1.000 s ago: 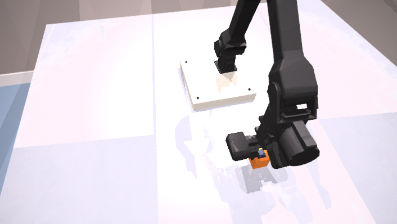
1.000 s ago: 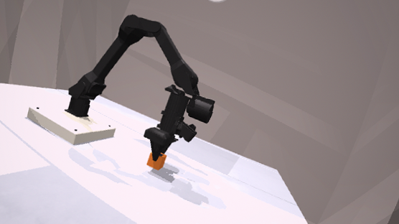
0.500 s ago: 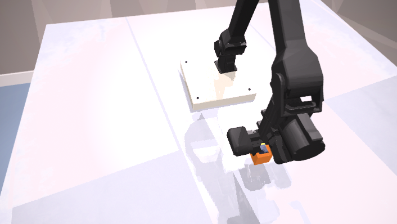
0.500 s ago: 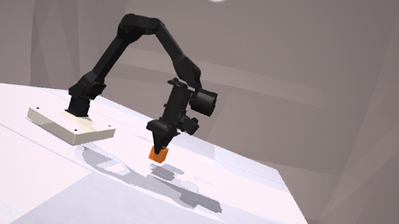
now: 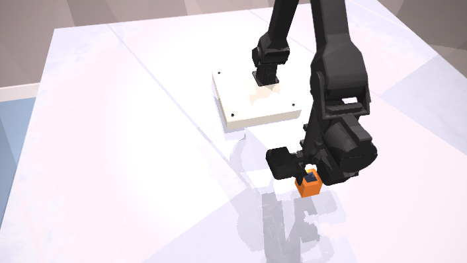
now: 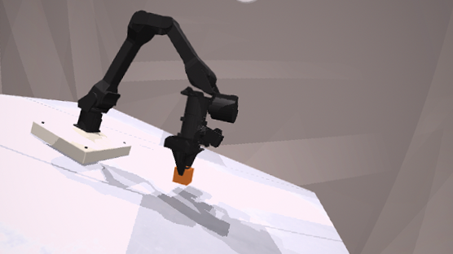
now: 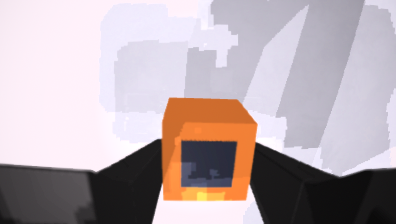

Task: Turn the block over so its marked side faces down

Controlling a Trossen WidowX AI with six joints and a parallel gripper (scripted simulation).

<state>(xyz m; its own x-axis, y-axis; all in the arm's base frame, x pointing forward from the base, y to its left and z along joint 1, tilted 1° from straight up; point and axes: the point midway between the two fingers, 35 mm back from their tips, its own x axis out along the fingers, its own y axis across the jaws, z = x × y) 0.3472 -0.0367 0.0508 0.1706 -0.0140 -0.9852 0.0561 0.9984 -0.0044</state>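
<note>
Now: the orange block 1 cm above my gripper tip.
</note>
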